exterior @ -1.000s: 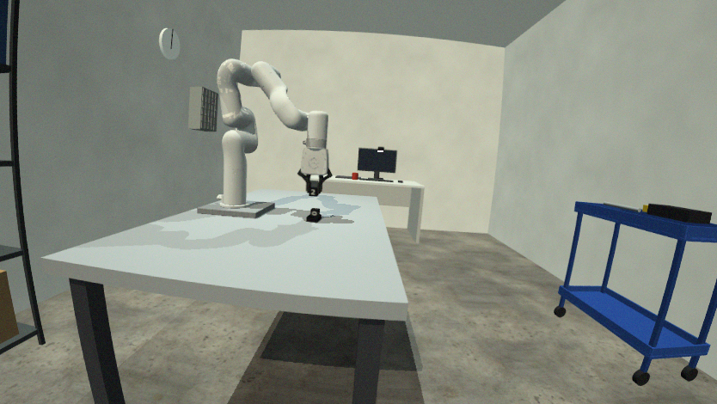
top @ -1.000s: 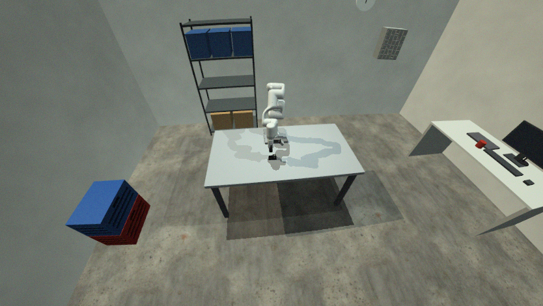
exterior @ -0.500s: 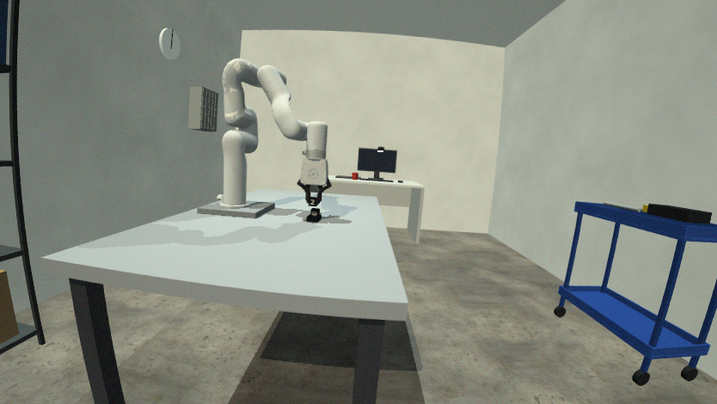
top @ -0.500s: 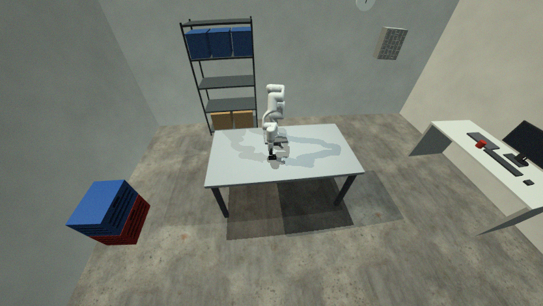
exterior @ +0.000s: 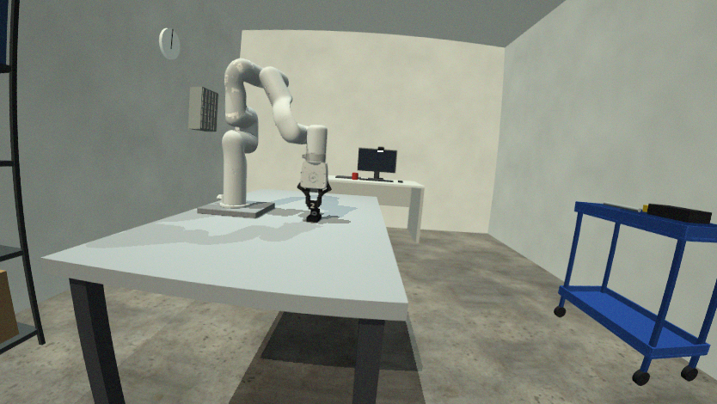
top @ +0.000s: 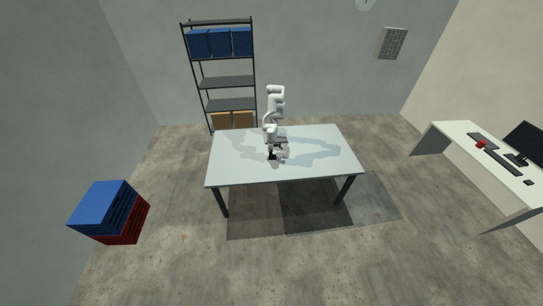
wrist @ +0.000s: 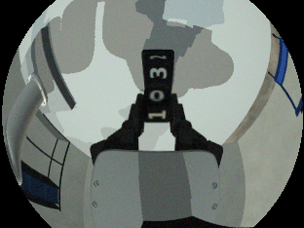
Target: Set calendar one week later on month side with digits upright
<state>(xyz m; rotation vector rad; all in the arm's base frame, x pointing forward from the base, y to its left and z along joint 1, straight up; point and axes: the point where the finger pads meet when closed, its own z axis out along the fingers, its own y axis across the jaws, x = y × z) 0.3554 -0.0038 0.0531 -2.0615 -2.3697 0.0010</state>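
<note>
Now: hand 1 cm above the cube.
</note>
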